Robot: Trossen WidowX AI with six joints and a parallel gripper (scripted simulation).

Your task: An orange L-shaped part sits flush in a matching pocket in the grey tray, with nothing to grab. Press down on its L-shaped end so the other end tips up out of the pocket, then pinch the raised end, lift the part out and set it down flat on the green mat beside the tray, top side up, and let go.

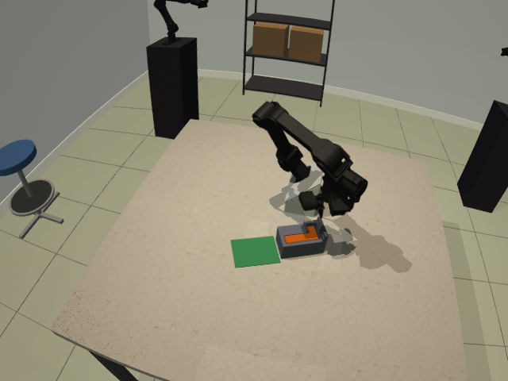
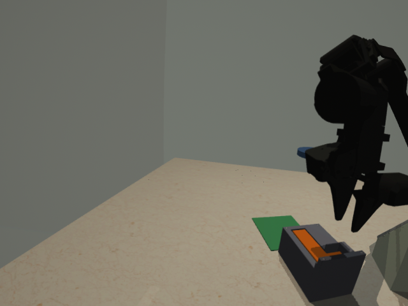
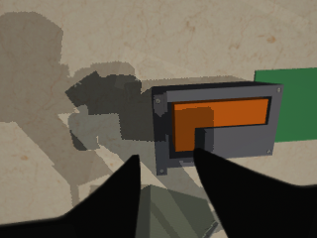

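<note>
Now: gripper tip 100 mm above the orange L-shaped part, 60 mm to the left of it and 10 mm short of it. From my gripper tip the other things lie so: green mat (200 mm to the right, 160 mm below, 90 mm ahead).
</note>
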